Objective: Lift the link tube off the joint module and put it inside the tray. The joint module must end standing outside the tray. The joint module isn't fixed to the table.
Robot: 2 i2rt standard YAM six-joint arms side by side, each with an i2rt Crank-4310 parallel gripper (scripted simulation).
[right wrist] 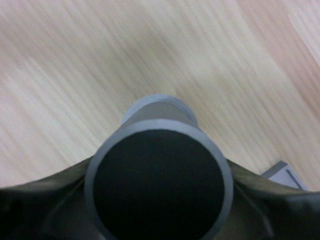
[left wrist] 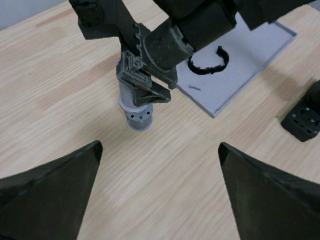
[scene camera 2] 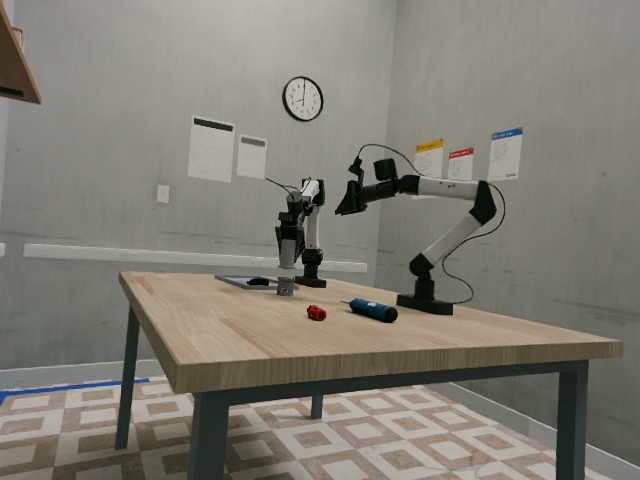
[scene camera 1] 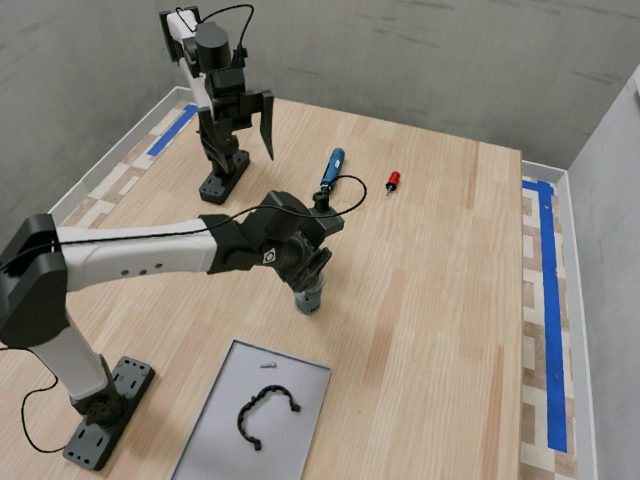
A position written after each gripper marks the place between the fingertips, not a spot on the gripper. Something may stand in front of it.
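Observation:
Scene camera 1 takes in the left gripper (scene camera 1: 251,165) together with the right gripper (scene camera 1: 309,274), while scene camera 2 has the left gripper (scene camera 2: 337,213). In the left wrist view, a shallow grey tray (left wrist: 250,52) appears along with the left gripper (left wrist: 160,144) and the right gripper (left wrist: 135,93). The right wrist view shows the right gripper (right wrist: 159,142).

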